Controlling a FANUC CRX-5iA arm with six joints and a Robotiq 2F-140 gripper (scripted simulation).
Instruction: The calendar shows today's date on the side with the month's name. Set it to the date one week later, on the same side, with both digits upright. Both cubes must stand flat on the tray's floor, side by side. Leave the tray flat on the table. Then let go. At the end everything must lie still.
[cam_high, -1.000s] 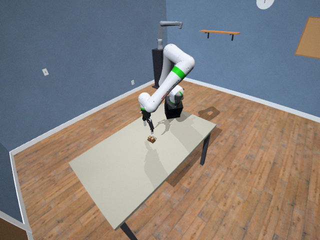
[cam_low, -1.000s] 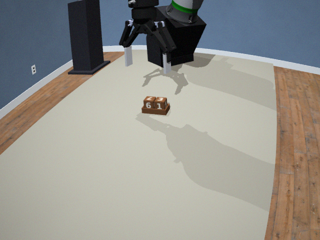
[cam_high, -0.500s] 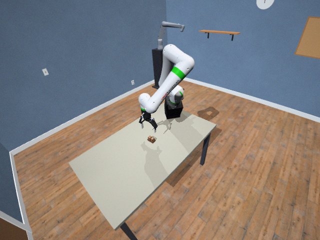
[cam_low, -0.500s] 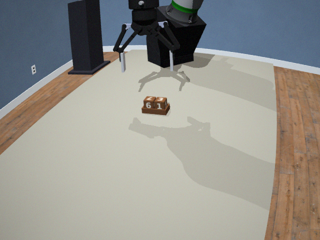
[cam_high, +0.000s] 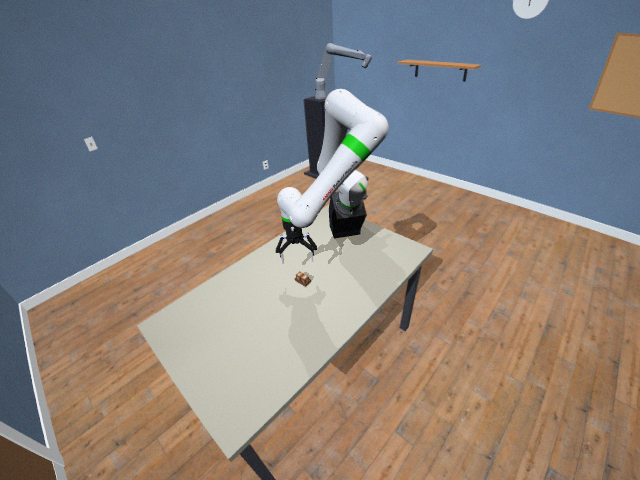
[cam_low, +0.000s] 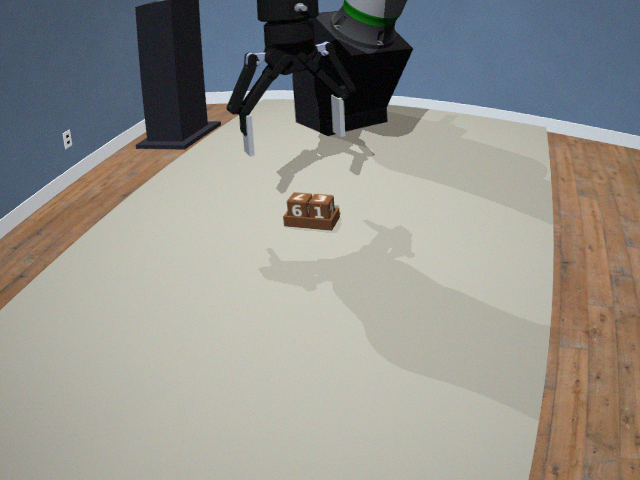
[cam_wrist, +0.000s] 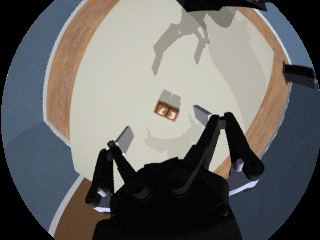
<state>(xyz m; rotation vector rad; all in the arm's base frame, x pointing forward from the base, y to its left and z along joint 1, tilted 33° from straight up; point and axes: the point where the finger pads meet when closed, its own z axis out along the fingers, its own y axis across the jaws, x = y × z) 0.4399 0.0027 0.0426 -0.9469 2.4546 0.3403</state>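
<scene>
Right now the brown wooden tray is 13 cm below my hand and 2 cm to the left of it.
</scene>
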